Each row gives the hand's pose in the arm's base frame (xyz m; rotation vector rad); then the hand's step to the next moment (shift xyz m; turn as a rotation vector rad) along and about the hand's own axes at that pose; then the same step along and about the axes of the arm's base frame.
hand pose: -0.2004 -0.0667 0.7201 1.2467 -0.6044 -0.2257
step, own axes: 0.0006 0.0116 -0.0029 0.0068 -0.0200 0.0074
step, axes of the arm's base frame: 0.0002 0.0058 0.0105 0.0048 -0.0157 -0.0152
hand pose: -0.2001 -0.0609 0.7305 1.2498 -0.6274 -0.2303
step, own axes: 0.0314 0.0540 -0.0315 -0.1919 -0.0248 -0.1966
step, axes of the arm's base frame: 0.0339 0.0273 0.0548 -0.0417 0.2457 -0.1182
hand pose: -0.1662 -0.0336 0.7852 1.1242 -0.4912 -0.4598
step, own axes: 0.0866 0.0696 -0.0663 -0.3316 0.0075 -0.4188
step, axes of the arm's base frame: 0.1155 0.0236 0.0534 -0.0206 0.5007 -0.1853
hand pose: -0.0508 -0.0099 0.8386 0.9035 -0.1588 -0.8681
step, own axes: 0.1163 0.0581 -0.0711 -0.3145 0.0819 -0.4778
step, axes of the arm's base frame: 0.1440 -0.0210 -0.0278 0.0621 0.5484 -0.1712
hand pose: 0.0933 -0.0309 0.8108 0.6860 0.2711 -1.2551
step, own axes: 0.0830 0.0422 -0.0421 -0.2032 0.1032 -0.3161
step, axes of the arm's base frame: 0.0726 -0.0328 -0.0640 0.0884 0.3661 -0.1000
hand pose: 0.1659 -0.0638 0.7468 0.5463 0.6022 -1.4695
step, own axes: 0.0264 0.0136 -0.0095 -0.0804 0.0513 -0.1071
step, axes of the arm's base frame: 0.0134 -0.0127 -0.0251 0.0462 0.1332 -0.0265
